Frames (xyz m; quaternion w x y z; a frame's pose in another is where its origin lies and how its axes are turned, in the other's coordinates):
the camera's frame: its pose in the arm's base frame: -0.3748 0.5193 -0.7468 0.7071 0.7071 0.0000 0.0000
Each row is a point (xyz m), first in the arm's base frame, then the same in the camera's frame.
Working: the arm's base frame: its pose in the camera's frame: 0.3748 0.7468 0.5193 0.7071 -0.7071 0.0000 0.0000

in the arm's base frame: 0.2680 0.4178 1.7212
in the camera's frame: 0.6428 2.4680 0.1015
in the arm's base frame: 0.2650 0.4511 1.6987
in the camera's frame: 0.6398 2.4455 0.0682
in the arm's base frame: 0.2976 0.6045 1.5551
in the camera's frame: 0.6724 2.3019 -0.0852
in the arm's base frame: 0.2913 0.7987 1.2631
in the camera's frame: 0.6661 2.0099 -0.2794
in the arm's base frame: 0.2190 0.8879 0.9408
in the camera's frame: 0.5938 1.6876 -0.3686
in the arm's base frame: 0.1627 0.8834 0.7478
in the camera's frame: 0.5375 1.4946 -0.3641
